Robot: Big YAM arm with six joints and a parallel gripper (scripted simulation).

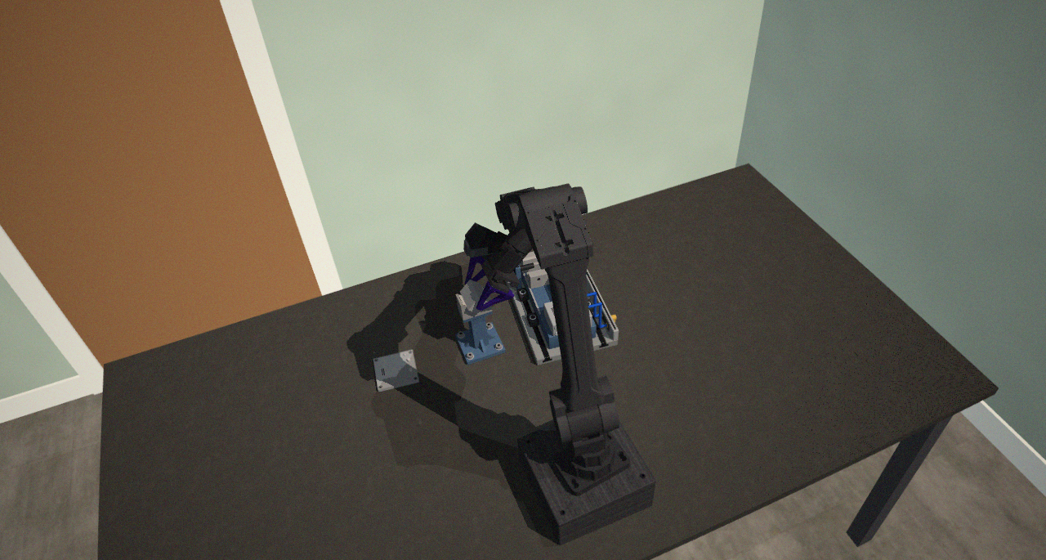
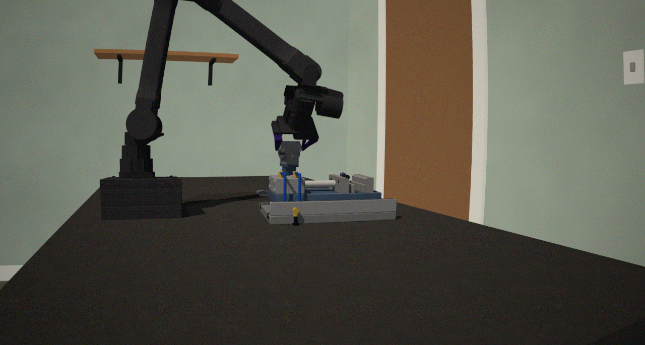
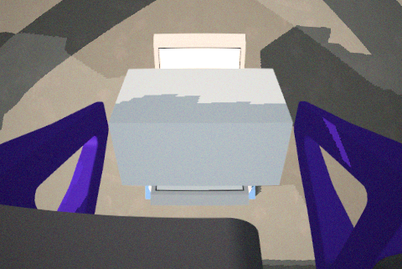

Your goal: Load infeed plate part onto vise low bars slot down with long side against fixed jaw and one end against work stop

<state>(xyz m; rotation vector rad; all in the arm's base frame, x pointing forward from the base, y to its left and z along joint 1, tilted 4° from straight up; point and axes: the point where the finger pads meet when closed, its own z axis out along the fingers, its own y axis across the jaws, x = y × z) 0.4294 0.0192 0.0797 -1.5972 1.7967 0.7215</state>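
The part lies 10 mm below my hand. The rest, counted from my hand: grey infeed plate (200 mm to the left, 160 mm below, 20 mm ahead).
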